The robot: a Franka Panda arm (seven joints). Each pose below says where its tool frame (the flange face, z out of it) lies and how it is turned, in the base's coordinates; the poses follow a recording.
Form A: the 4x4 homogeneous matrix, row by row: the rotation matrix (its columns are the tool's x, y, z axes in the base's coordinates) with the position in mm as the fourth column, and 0 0 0 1 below. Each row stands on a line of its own.
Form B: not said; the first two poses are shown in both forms.
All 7 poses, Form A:
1:
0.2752, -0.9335, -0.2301, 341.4
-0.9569, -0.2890, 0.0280, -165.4
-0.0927, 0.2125, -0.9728, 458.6
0, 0, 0, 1
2:
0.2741, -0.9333, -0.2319, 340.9
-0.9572, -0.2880, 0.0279, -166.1
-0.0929, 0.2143, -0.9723, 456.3
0, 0, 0, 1
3:
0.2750, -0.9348, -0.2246, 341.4
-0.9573, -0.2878, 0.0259, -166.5
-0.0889, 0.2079, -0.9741, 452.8
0, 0, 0, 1
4:
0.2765, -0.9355, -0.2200, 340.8
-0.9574, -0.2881, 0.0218, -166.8
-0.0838, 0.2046, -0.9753, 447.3
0, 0, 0, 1
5:
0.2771, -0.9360, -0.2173, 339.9
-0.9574, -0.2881, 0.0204, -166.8
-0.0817, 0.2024, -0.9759, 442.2
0, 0, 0, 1
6:
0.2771, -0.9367, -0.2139, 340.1
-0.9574, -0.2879, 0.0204, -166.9
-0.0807, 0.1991, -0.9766, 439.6
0, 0, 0, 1
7:
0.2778, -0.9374, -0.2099, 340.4
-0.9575, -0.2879, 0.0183, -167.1
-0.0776, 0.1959, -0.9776, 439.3
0, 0, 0, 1
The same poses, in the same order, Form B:
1: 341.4, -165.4, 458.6; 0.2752, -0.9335, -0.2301; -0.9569, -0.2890, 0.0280; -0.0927, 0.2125, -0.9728
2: 340.9, -166.1, 456.3; 0.2741, -0.9333, -0.2319; -0.9572, -0.2880, 0.0279; -0.0929, 0.2143, -0.9723
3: 341.4, -166.5, 452.8; 0.2750, -0.9348, -0.2246; -0.9573, -0.2878, 0.0259; -0.0889, 0.2079, -0.9741
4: 340.8, -166.8, 447.3; 0.2765, -0.9355, -0.2200; -0.9574, -0.2881, 0.0218; -0.0838, 0.2046, -0.9753
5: 339.9, -166.8, 442.2; 0.2771, -0.9360, -0.2173; -0.9574, -0.2881, 0.0204; -0.0817, 0.2024, -0.9759
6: 340.1, -166.9, 439.6; 0.2771, -0.9367, -0.2139; -0.9574, -0.2879, 0.0204; -0.0807, 0.1991, -0.9766
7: 340.4, -167.1, 439.3; 0.2778, -0.9374, -0.2099; -0.9575, -0.2879, 0.0183; -0.0776, 0.1959, -0.9776
